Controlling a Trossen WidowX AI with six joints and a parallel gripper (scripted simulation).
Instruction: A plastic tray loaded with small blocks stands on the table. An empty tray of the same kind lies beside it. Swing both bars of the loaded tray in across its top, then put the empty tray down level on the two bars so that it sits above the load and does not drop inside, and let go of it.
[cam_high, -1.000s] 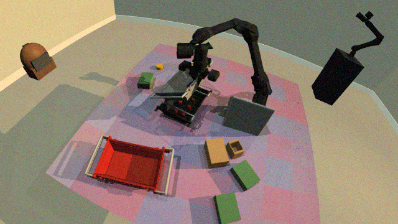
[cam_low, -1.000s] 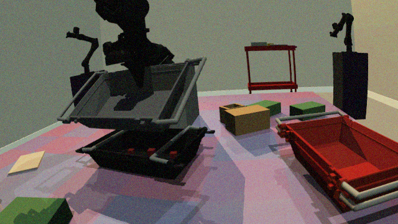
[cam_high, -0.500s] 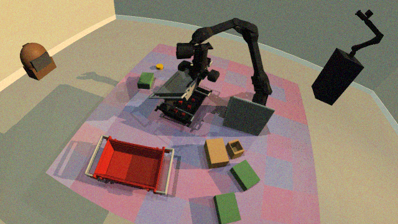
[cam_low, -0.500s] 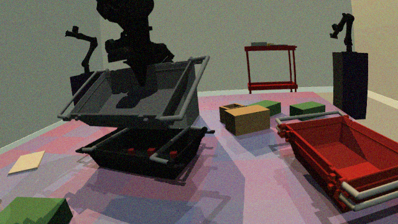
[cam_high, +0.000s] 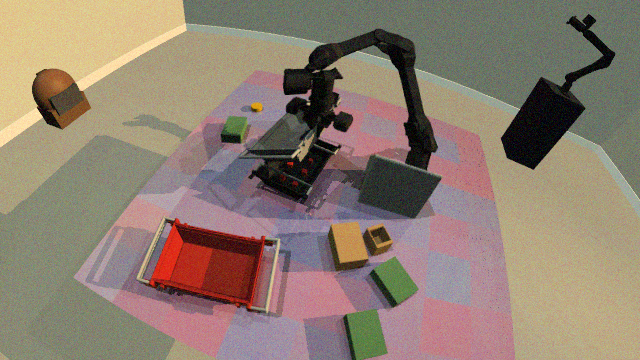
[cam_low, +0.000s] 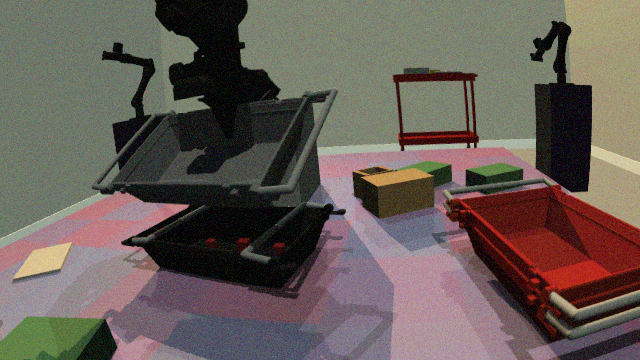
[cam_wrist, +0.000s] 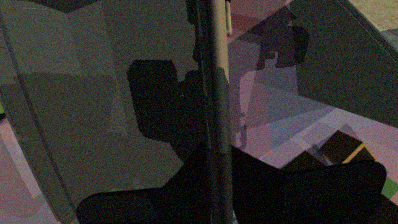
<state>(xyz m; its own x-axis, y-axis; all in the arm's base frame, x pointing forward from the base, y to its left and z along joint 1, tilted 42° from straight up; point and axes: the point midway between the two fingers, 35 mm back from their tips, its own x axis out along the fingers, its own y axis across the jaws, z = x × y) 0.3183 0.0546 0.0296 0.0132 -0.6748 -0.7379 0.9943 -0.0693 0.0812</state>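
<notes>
The grey tray is 80 mm ahead of my gripper tip and 10 mm to the right of it. Also, from my gripper tip: cream tile 410 mm to the right, 180 mm below, 140 mm ahead.
</notes>
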